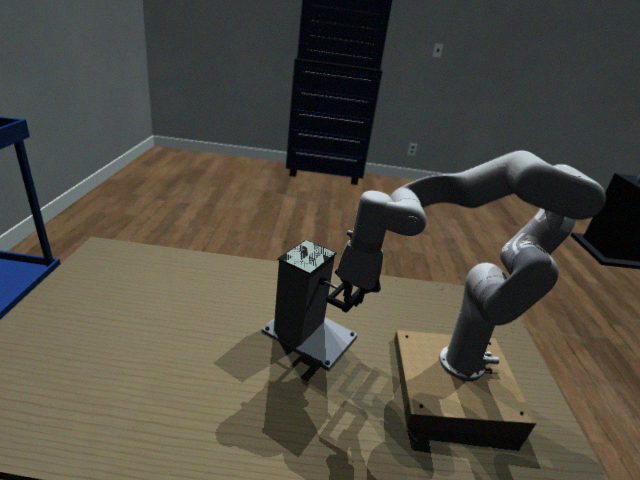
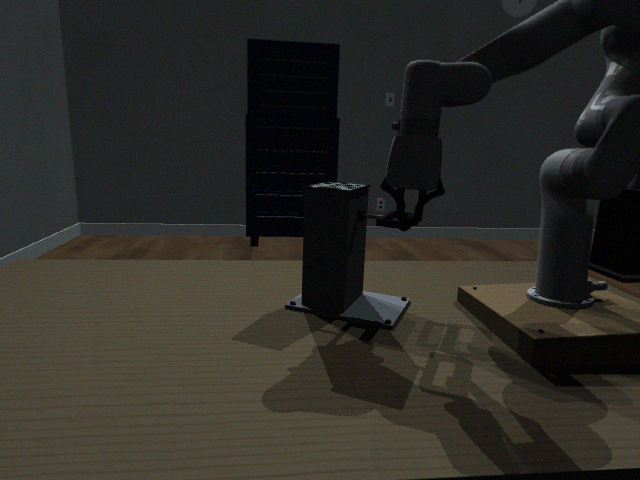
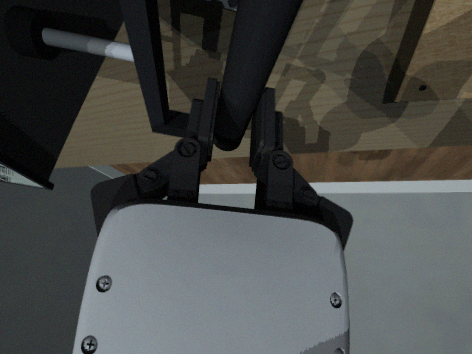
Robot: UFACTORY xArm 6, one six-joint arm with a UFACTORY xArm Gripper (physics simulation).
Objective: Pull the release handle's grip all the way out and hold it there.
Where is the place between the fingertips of my gripper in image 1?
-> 352, 301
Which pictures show my gripper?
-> Image 1, image 2 and image 3: all of them.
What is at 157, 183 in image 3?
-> My gripper.
